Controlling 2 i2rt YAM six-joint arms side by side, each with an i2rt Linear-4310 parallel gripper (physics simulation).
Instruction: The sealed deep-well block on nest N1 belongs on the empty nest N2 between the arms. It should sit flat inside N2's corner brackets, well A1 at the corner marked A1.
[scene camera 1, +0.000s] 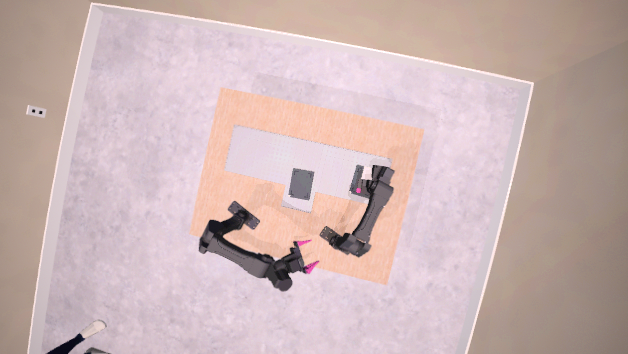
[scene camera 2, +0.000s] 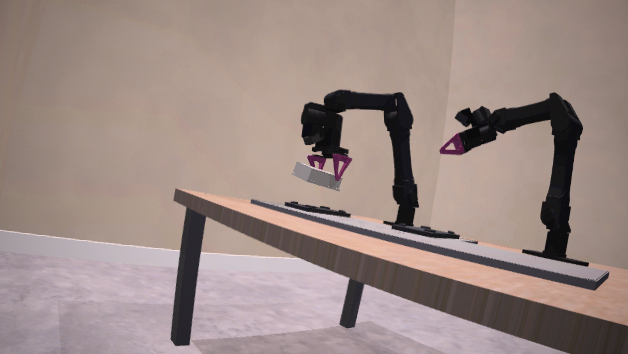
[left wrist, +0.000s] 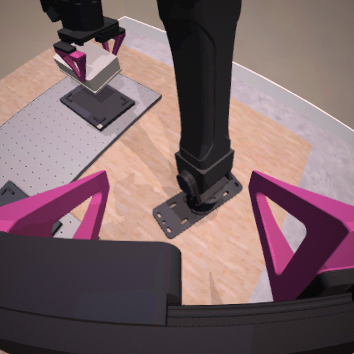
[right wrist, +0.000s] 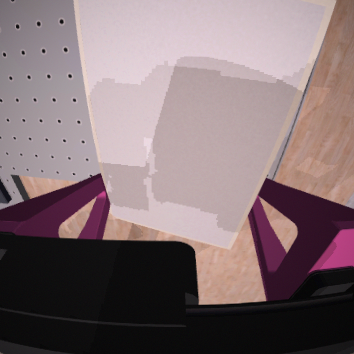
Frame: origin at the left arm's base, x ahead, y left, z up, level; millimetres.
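Seen in the pictures: left gripper, between the fingertips: (scene camera 1: 315, 250) (scene camera 2: 440, 151) (left wrist: 178, 178); right gripper, between the fingertips: (scene camera 2: 326, 180) (left wrist: 97, 71) (right wrist: 177, 178); left arm's base, origin of its link: (scene camera 1: 244, 215) (scene camera 2: 553, 259); right arm's base, origin of its link: (scene camera 1: 336, 240) (left wrist: 198, 199).
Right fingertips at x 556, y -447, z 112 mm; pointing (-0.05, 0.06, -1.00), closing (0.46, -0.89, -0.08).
Note:
Offsets run from my right fingertips to a thing's top centre. Level surfaces: height alone.
The pale sealed block {dz +38, dx +33, dy +12 mm} (scene camera 1: 367, 173) (scene camera 2: 316, 176) (left wrist: 95, 67) (right wrist: 200, 125) is in the air above the dark nest N1 {dz -81, dx +16, dy +19 mm} (scene camera 2: 317, 208) (left wrist: 97, 107), clear of it; in scene camera 2 it hangs tilted. My right gripper (scene camera 2: 328, 172) (left wrist: 97, 71) (right wrist: 177, 178) is shut on the block, with one magenta finger at each side. The dark nest N2 {dz -81, dx -205, dy +287 mm} (scene camera 1: 301, 184) (scene camera 2: 425, 230) (left wrist: 12, 192) is empty, with corner brackets. Its A1 mark and the block's wells cannot be made out. My left gripper (scene camera 1: 314, 251) (scene camera 2: 442, 151) is open and empty, raised far from both nests.
Both nests sit on a grey perforated board {dz -99 mm} (scene camera 1: 260, 150) (scene camera 2: 550, 270) (left wrist: 35, 125) on the wooden table {dz -112 mm} (scene camera 1: 240, 107) (scene camera 2: 590, 300). The right arm's base plate (left wrist: 170, 220) stands on the table in the middle of the left wrist view.

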